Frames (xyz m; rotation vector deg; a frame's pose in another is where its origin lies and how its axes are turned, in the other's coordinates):
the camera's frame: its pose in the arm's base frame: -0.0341 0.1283 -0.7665 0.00 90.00 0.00
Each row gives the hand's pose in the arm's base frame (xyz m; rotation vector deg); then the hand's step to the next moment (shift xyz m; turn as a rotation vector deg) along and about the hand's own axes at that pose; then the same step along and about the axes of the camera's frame.
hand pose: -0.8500 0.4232 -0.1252 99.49 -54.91 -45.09
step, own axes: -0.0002 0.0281 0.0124 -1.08 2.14 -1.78
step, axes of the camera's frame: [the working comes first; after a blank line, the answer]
step, axes of the arm's base frame: -0.0175 -0.0115 0.0225 0.44 1.24 2.68

-0.0225 -0.0115 -0.0175 -2.68 1.24 0.44
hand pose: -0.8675 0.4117 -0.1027 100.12 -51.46 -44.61
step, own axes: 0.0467 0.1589 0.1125 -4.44 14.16 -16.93
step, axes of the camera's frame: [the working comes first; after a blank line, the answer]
step, axes of the arm's base frame: -0.1031 -0.1311 0.1107 8.59 8.30 19.08

-0.1107 -0.1311 -0.1031 -19.08 8.30 8.59
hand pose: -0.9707 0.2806 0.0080 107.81 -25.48 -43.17
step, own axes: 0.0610 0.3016 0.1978 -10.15 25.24 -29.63
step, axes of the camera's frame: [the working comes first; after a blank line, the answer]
step, axes of the arm's base frame: -0.0798 -0.2964 0.1990 13.30 15.78 34.53

-0.1990 -0.2964 -0.0798 -34.53 15.78 13.30
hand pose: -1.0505 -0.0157 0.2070 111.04 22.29 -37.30
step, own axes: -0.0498 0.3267 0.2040 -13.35 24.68 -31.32
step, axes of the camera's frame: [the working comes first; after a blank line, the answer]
step, axes of the arm's base frame: 0.0787 -0.3254 0.1968 10.89 17.59 36.61

-0.1968 -0.3254 0.0787 -36.61 17.59 10.89
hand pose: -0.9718 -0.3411 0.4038 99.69 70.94 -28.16
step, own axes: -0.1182 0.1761 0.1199 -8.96 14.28 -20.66
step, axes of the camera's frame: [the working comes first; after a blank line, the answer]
step, axes of the arm's base frame: 0.1293 -0.1773 0.1059 5.34 11.67 23.37

-0.1059 -0.1773 0.1293 -23.37 11.67 5.34
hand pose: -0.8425 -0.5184 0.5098 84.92 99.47 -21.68
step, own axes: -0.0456 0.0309 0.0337 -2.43 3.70 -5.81
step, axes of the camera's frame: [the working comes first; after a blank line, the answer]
step, axes of the arm's base frame: 0.0408 -0.0458 0.0201 1.21 3.26 6.42

-0.0201 -0.0458 0.0408 -6.42 3.26 1.21
